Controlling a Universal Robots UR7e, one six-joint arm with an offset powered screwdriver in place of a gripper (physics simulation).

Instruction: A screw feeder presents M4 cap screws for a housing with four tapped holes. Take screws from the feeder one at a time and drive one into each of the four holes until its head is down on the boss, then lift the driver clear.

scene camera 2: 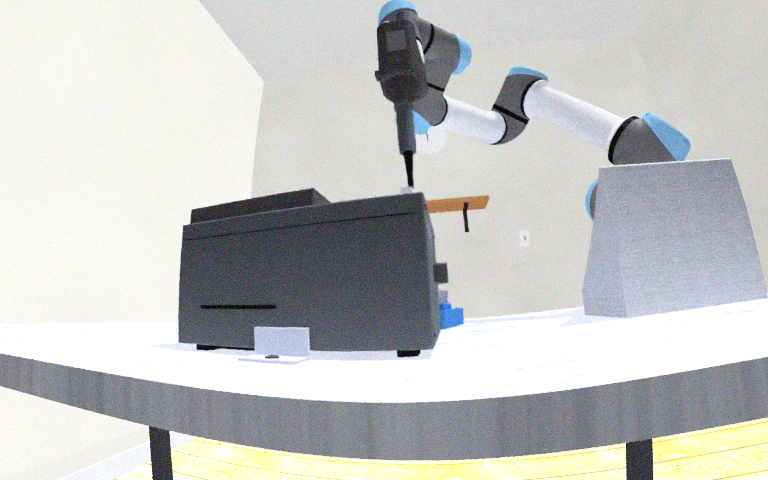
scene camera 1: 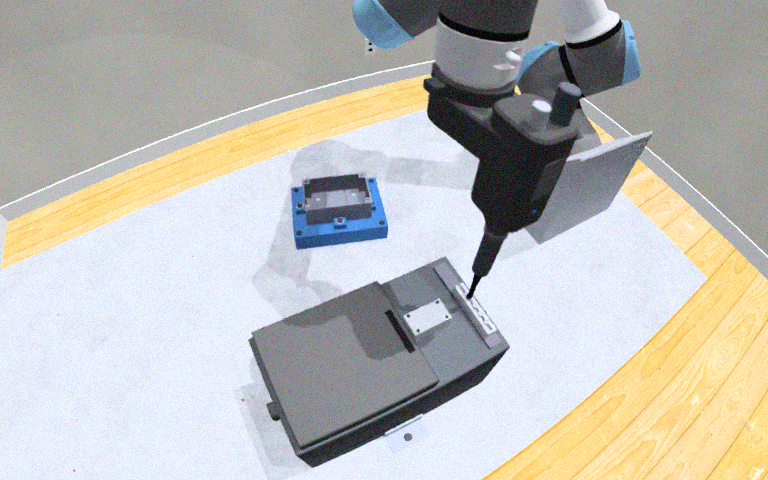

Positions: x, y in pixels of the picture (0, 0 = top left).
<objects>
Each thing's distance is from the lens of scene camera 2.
dark feeder cover (scene camera 2: 306, 197): 0.33 m
</objects>
